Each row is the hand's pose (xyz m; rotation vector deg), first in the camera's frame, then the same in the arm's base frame.
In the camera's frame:
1: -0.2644 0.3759 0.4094 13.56 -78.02 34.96
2: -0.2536 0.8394 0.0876 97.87 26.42 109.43
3: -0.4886 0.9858 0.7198 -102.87 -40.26 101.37
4: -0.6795 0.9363 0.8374 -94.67 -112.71 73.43
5: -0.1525 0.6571 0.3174 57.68 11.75 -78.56
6: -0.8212 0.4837 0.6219 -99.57 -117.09 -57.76
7: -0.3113 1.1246 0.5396 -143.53 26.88 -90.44
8: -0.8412 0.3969 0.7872 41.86 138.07 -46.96
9: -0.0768 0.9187 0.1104 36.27 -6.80 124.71
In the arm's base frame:
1: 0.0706 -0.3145 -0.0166 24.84 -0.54 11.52
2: -0.2038 0.1666 -0.1249 156.47 44.08 18.37
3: 0.3937 0.2927 0.1967 -14.68 2.64 131.83
4: 0.4749 0.2560 0.4083 -26.02 -52.44 94.57
5: 0.0223 -0.0413 -0.1686 -7.56 66.27 -114.21
6: 0.2011 -0.1622 0.5549 -99.51 -56.39 16.35
7: 0.2566 0.4238 -0.0205 164.50 -36.59 -22.65
8: 0.3530 -0.2577 0.6102 -9.34 -117.26 61.44
9: -0.1465 0.2244 -0.3022 107.80 32.82 68.01

